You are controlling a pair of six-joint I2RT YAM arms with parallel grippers.
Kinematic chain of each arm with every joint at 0, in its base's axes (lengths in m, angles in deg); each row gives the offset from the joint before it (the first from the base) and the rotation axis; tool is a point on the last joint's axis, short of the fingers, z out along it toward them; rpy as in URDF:
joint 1: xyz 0 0 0.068 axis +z
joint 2: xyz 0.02 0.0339 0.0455 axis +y
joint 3: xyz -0.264 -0.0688 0 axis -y
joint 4: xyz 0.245 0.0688 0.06 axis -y
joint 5: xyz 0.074 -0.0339 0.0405 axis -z
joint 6: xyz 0.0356 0 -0.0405 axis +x
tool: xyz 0 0 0 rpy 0 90 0
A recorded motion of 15 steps. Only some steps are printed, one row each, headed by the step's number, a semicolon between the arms.
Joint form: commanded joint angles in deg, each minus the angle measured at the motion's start. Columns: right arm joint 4, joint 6, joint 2, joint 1, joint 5, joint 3; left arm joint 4, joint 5, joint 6, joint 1, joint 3, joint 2.
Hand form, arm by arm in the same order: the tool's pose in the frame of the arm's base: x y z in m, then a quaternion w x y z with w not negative. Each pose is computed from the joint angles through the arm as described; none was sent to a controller.
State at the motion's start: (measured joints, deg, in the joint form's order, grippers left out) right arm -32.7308 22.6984 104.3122 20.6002 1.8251 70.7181; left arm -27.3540 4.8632 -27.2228 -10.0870 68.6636 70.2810
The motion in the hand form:
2: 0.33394 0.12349 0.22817 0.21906 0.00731 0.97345 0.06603; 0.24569 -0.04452 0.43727 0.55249 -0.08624 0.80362 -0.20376
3: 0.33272 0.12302 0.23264 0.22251 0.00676 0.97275 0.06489; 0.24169 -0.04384 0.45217 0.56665 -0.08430 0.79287 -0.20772
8: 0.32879 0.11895 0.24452 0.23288 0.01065 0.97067 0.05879; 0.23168 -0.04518 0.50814 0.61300 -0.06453 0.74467 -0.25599
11: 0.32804 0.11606 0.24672 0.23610 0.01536 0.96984 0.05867; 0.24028 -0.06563 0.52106 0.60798 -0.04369 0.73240 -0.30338
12: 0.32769 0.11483 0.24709 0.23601 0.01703 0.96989 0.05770; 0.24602 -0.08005 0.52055 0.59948 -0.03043 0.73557 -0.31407
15: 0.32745 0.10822 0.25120 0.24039 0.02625 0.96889 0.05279; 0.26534 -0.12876 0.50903 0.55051 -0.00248 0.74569 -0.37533
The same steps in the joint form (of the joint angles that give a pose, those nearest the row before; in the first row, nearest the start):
2: -6.11 -1.79 -5.66 -0.12 0.02 3.17; -3.42 -0.63 2.22 0.42 11.96 -2.54
3: -6.65 -1.90 -6.22 -0.10 0.27 3.48; -4.11 -0.63 2.22 0.42 14.87 -2.41
8: -8.05 -2.00 -8.02 -0.40 1.28 3.99; -4.72 2.93 0.53 0.22 27.03 0.14
11: -8.06 -1.87 -8.57 -0.79 1.36 3.81; -3.38 4.23 -2.00 -3.90 31.59 3.69
12: -8.18 -1.85 -8.72 -0.96 1.43 3.74; -3.24 3.51 -2.09 -6.79 32.85 5.50
15: -8.66 -1.86 -9.44 -1.93 1.91 3.81; -0.99 4.40 -6.20 -14.69 34.73 11.29

